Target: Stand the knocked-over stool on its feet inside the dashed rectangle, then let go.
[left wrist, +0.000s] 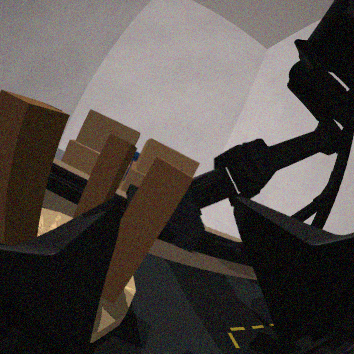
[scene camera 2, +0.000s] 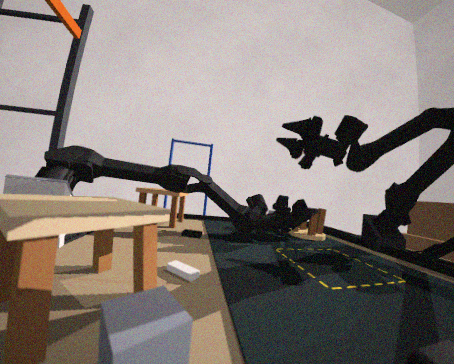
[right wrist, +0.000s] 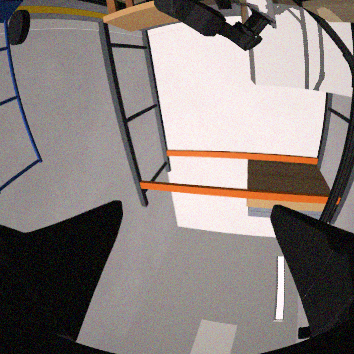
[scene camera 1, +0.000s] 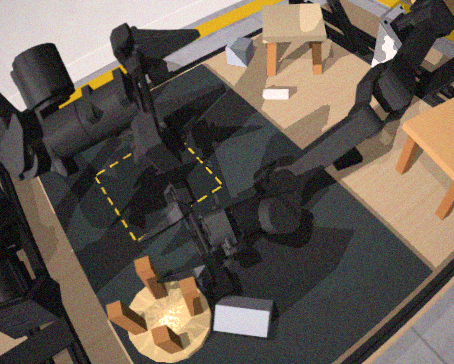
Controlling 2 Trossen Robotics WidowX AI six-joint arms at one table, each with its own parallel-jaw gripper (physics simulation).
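Places are measured from the left arm's base along level axes (x ahead, y left, z up), in metres.
Where they show: left gripper, between the fingertips: (left wrist: 178,205) (scene camera 2: 313,213) (scene camera 1: 147,261); right gripper, between the fingertips: (scene camera 2: 279,132) (right wrist: 199,211) (scene camera 1: 211,57); left arm's base, origin of its link: (scene camera 2: 47,193) (right wrist: 261,15) (scene camera 1: 403,30); right arm's base, origin of its link: (left wrist: 191,194) (scene camera 2: 383,226) (scene camera 1: 12,295).
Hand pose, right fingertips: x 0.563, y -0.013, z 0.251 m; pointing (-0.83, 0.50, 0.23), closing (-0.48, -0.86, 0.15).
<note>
Things, the pixels of their top centre, and the offset from my right fingertips.
- round stool, centre of its top: (left wrist: 97,126) (scene camera 1: 150,297) (scene camera 2: 309,207) dx +0.209, dy +0.040, dz -0.235 m
- leg, centre of its top: (left wrist: 170,162) (scene camera 1: 142,266) dx +0.186, dy -0.003, dz -0.235 m
- white-grey block, centre of its top: (scene camera 1: 242,306) dx +0.131, dy +0.133, dz -0.267 m
- square stool, centre of its top: (scene camera 2: 84,202) (scene camera 1: 292,19) (right wrist: 340,13) dx -0.421, dy -0.197, dz -0.235 m
- grey block, centre of its top: (scene camera 2: 145,310) (scene camera 1: 239,43) dx -0.344, dy -0.299, dz -0.299 m
- small white block, centre of its top: (scene camera 2: 183,266) (scene camera 1: 275,92) dx -0.289, dy -0.147, dz -0.339 m
- black block, centre of its top: (scene camera 1: 346,156) (scene camera 2: 192,231) dx -0.228, dy +0.075, dz -0.336 m
- orange table, centre of its top: (right wrist: 146,18) (scene camera 2: 165,189) dx -0.311, dy +0.249, dz -0.225 m
The round stool (scene camera 1: 170,320) (scene camera 2: 312,236) lies upside down, its pale seat on the dark mat and four brown legs pointing up, outside the dashed rectangle (scene camera 1: 220,186) (scene camera 2: 330,288) (left wrist: 237,329). My left gripper (scene camera 1: 149,259) (scene camera 2: 307,217) is low beside the stool, partly open, with nothing gripped. In the left wrist view one leg (left wrist: 155,215) slants up into the gap near the left-hand fingertip, which hides part of the stool. My right gripper (scene camera 1: 192,100) (scene camera 2: 281,133) (right wrist: 199,211) is open and empty, high above the mat.
A white-grey block (scene camera 1: 242,317) lies close beside the stool. A square stool (scene camera 1: 295,22) (scene camera 2: 80,215), a grey block (scene camera 1: 240,52) (scene camera 2: 145,325), a small white block (scene camera 1: 276,94) (scene camera 2: 183,270), a black block (scene camera 1: 348,159) (scene camera 2: 192,233) and an orange table (scene camera 1: 435,130) (scene camera 2: 162,191) stand off the mat.
</note>
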